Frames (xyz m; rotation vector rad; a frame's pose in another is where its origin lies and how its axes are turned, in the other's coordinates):
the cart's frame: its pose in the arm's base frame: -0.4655 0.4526 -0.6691 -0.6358 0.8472 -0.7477
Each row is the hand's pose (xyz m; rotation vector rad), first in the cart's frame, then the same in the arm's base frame.
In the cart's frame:
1: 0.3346 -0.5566 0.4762 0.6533 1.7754 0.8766
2: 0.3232 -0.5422 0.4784 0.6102 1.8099 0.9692
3: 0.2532 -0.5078 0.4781 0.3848 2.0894 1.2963
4: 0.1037 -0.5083 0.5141 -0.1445 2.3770 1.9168
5: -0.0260 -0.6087 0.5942 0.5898 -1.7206 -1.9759
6: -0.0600 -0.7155 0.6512 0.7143 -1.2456 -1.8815
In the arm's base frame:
1: -0.0974 -0.0414 -0.1504 1.2254 2.1003 -0.5540
2: -0.0960 -0.0236 -0.1553 1.2526 2.1504 -0.4471
3: -0.1165 0.0516 -0.1515 1.4119 2.4482 -0.0333
4: -0.1533 0.1763 -0.0694 -1.4078 -2.5231 -0.8228
5: -0.1765 0.2360 0.1015 -1.0850 -1.9020 -1.5041
6: -0.1784 0.2119 0.2249 -0.9179 -1.4578 -1.7985

